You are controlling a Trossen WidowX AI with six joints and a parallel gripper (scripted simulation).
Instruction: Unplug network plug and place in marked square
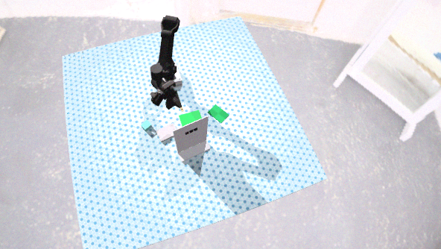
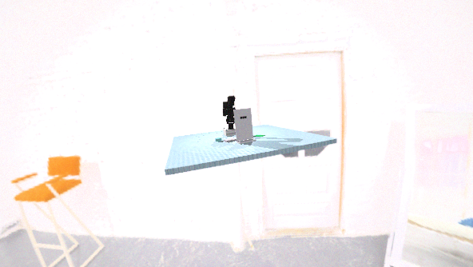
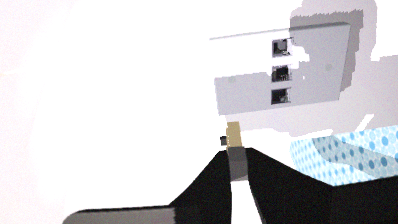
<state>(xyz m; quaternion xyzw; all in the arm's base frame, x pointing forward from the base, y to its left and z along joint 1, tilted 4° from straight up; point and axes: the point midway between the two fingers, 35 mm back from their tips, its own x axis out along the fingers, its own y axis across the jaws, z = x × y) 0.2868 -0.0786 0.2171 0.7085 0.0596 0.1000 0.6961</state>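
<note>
The green square lies 4 cm behind my gripper tip, 7 cm to the left of it and 27 cm below it. Round my gripper tip: network plug: 1 cm ahead; upright panel: 11 cm ahead, 13 cm below; flat white piece: 4 cm behind, 9 cm to the right, 26 cm below.
</note>
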